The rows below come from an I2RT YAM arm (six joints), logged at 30 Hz.
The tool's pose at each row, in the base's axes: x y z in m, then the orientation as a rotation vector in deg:
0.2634 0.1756 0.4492 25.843 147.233 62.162
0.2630 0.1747 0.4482 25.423 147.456 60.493
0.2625 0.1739 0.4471 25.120 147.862 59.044
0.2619 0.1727 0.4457 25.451 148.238 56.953
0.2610 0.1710 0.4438 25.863 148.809 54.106
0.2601 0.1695 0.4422 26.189 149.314 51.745
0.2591 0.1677 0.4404 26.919 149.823 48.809
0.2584 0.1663 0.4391 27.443 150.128 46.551
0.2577 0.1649 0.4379 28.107 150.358 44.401
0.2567 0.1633 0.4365 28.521 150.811 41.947
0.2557 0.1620 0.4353 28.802 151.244 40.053
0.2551 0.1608 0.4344 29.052 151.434 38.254
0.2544 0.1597 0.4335 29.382 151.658 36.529
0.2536 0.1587 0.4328 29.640 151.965 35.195
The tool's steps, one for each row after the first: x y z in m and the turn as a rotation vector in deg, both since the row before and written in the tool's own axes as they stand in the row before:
0.0002 -0.0014 -0.0001 0.993 -0.450 -0.643
0.0003 -0.0014 0.0000 0.958 -0.206 -0.471
0.0003 -0.0019 0.0000 1.414 -0.555 -0.186
0.0005 -0.0027 0.0000 1.955 -0.665 -0.255
0.0005 -0.0023 -0.0001 1.642 -0.490 -0.205
0.0005 -0.0027 0.0000 2.059 -0.703 -0.034
0.0003 -0.0020 0.0000 1.558 -0.583 -0.053
0.0003 -0.0019 0.0000 1.497 -0.595 0.066
0.0005 -0.0023 0.0000 1.730 -0.459 -0.136
0.0006 -0.0019 0.0000 1.362 -0.254 -0.118
0.0002 -0.0016 0.0000 1.224 -0.426 -0.137
0.0004 -0.0015 0.0000 1.206 -0.355 -0.061
0.0005 -0.0014 -0.0001 0.978 -0.140 -0.034

